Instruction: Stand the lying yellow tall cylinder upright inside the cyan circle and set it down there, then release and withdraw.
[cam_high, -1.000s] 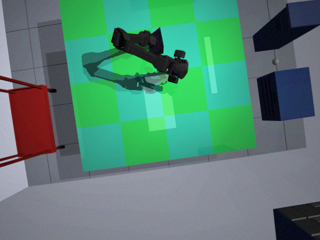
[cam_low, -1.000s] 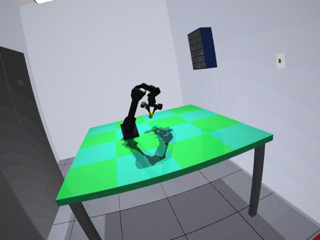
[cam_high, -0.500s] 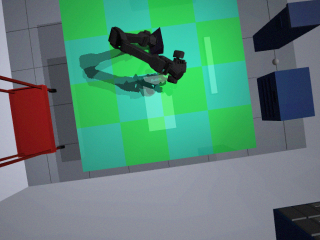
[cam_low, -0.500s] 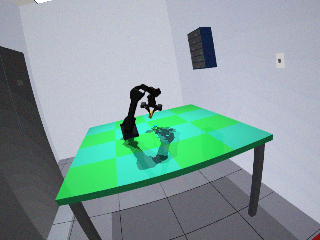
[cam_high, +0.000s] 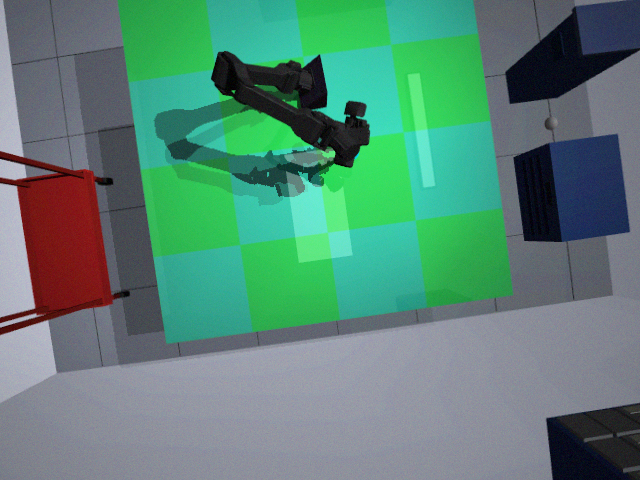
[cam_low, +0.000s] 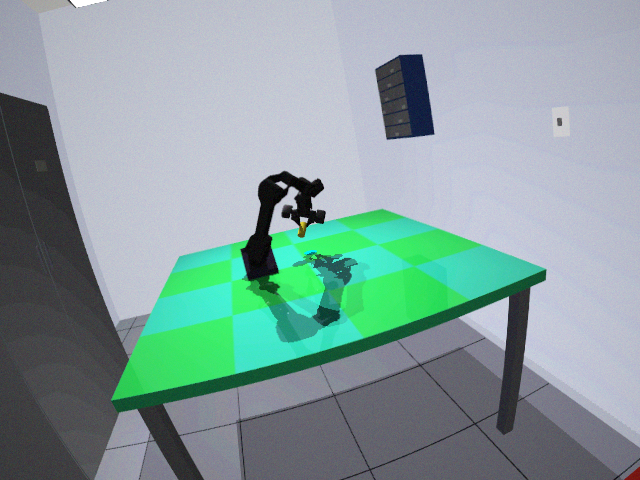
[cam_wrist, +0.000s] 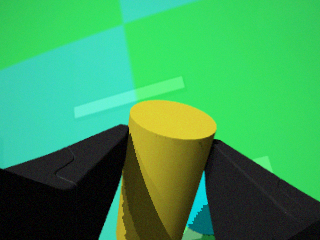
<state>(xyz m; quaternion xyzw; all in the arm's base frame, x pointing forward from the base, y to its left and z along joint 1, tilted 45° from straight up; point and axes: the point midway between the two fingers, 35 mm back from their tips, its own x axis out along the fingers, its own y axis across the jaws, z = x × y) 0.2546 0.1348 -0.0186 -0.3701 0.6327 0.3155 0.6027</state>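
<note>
My gripper tip is 30 mm to the left of the cyan circle and 120 mm above it. Also, from my gripper tip: yellow tall cylinder: 10 mm behind, 10 mm to the right, 10 mm below.
</note>
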